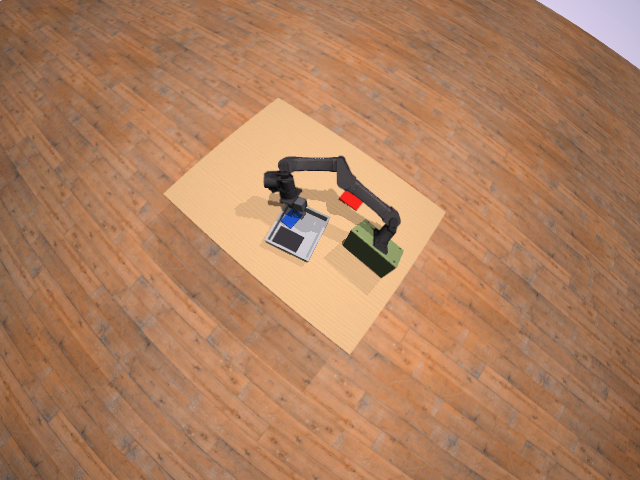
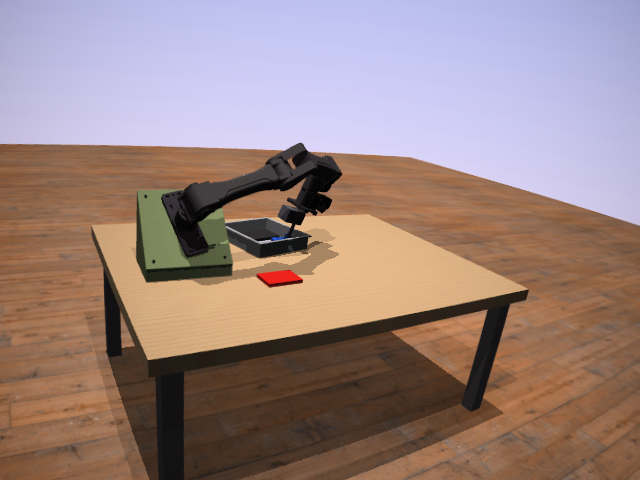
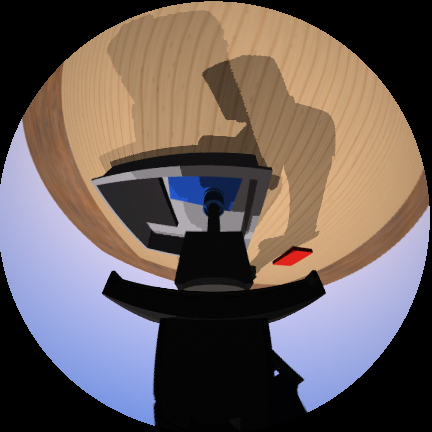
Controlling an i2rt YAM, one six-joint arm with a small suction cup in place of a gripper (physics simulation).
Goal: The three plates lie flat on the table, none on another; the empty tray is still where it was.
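Places are measured from the arm's base along level axes (x ahead, y left, z up), in metres.
Where they show: end effector, tool point: [image 1: 295, 215] [image 3: 213, 197]; arm's base, origin of the base link: [image 1: 379, 241] [image 2: 184, 223].
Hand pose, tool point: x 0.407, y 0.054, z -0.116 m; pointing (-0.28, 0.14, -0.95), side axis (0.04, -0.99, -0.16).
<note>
Each offset is from my tool point to the top centre of the thing. Level surfaces: height alone.
A grey tray @(dy +0.061, dx -0.053, dz +0.033 m) [image 1: 311, 233] [image 2: 269, 248] [image 3: 132, 175] stands on the table in front of the arm. In it lie a blue plate @(dy +0.018, dx +0.011, dz -0.004 m) [image 1: 289, 220] [image 2: 278, 238] [image 3: 184, 189] at the far end and a black plate @(dy +0.121, dx -0.035, dz -0.004 m) [image 1: 287, 239] [image 3: 137, 201] beside it, both flat. A red plate @(dy -0.239, dx -0.188, dz -0.006 m) [image 1: 350, 200] [image 2: 279, 277] [image 3: 292, 256] lies flat on the table outside the tray. My suction cup [image 1: 296, 210] [image 2: 290, 234] [image 3: 212, 198] points down into the tray, right over the blue plate. I cannot tell whether it touches the plate. It holds nothing.
The arm's green base block [image 1: 370, 248] [image 2: 154, 232] stands on the wooden table @(dz -0.017 m) [image 1: 232, 170] [image 2: 388, 278] next to the tray. The arm reaches over the red plate. Wooden floor lies all around the table.
</note>
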